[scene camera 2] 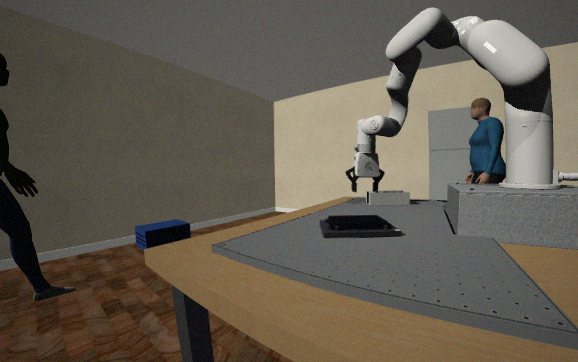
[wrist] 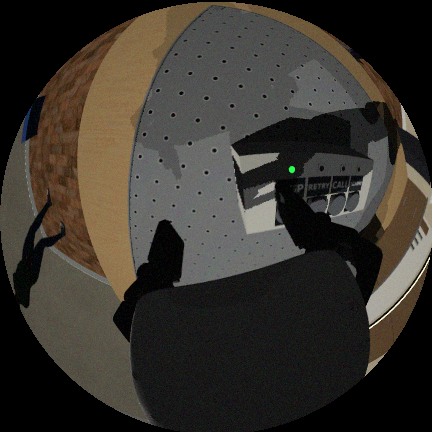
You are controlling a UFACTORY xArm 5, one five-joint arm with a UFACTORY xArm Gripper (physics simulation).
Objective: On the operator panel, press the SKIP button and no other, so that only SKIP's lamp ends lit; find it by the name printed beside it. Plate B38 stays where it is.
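Seen in the pictures: gripper, between the fingertips: [scene camera 2: 364, 191] [wrist: 224, 214]; arm's base, origin of its link: [scene camera 2: 527, 187].
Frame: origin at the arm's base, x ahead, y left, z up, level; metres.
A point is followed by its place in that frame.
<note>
The pale operator panel [scene camera 2: 392, 198] @(x 0.365, y -0.231, z -0.066 m) [wrist: 261, 220] @(x 0.441, y -0.205, z -0.041 m) stands on the grey perforated plate. In the wrist view, the lamp [wrist: 292, 169] @(x 0.438, y -0.254, z -0.040 m) above the partly hidden SKIP label [wrist: 300, 188] @(x 0.422, y -0.244, z -0.040 m) glows green. The lamps above the RETRY label [wrist: 318, 186] @(x 0.405, y -0.253, z -0.040 m), the CALL label [wrist: 340, 185] @(x 0.377, y -0.267, z -0.040 m) and the fourth label are dark. My gripper [scene camera 2: 365, 189] @(x 0.473, y -0.202, z -0.040 m) [wrist: 224, 214] @(x 0.473, y -0.202, z -0.040 m) is open and empty; its right finger in the wrist view covers most of the SKIP button and part of its label. Whether that finger touches the button cannot be told. No B38 marking is readable.
A dark shallow tray [scene camera 2: 360, 233] @(x 0.369, y 0.256, z -0.084 m) lies on the grey perforated plate [scene camera 2: 400, 270] @(x 0.279, y 0.383, z -0.093 m) [wrist: 200, 170] @(x 0.498, y -0.213, z -0.093 m), nearer scene camera 2 than the panel. The grey robot base block [scene camera 2: 515, 215] @(x 0.074, y 0.147, z -0.048 m) stands at the right. One person [scene camera 2: 487, 145] stands behind the table, another [scene camera 2: 20, 225] at the left.
</note>
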